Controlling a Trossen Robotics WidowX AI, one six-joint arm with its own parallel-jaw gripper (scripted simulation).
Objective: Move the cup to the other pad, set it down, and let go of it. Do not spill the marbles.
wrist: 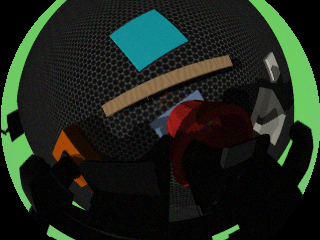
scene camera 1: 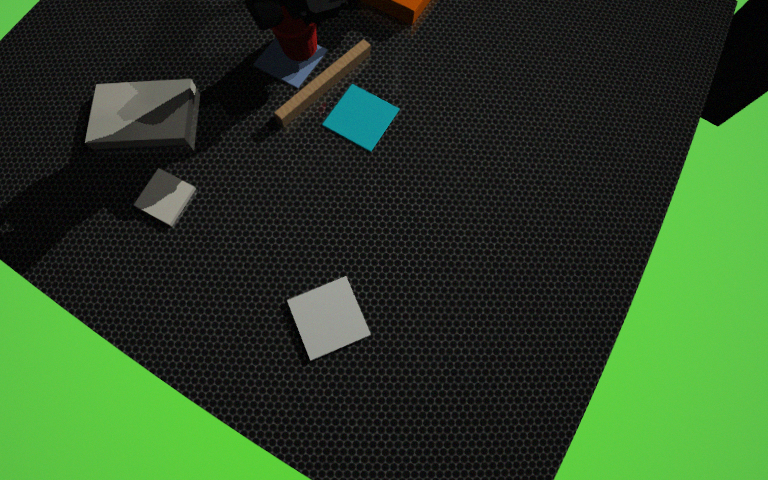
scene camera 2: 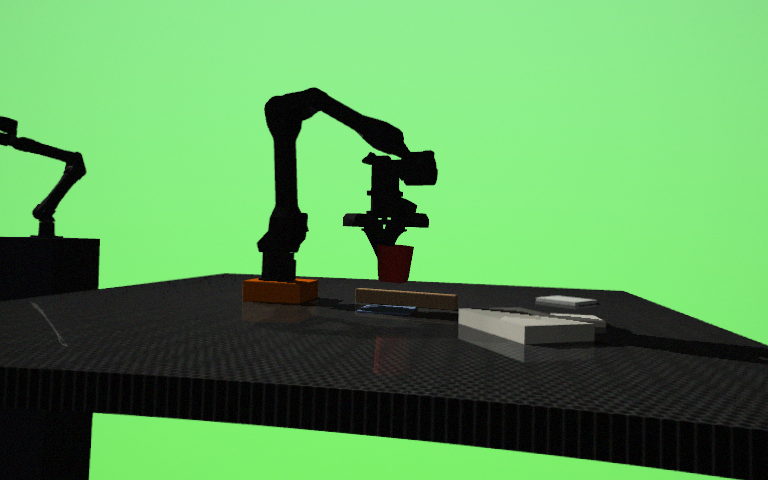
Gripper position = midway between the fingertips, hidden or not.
In view: the gripper point(scene camera 2: 383, 263), a grey block point(scene camera 1: 149, 113), a wooden bar point(scene camera 1: 349, 61), a pale blue pad point(scene camera 1: 273, 60) and a teal pad point(scene camera 1: 360, 117).
The grey block shows as well in the wrist view point(wrist: 271, 117) and in scene camera 2 point(scene camera 2: 518, 324). The gripper shows as well in the wrist view point(wrist: 171, 138) and in scene camera 1 point(scene camera 1: 313, 28). The wooden bar is seen too in the wrist view point(wrist: 157, 84) and in scene camera 2 point(scene camera 2: 378, 296).
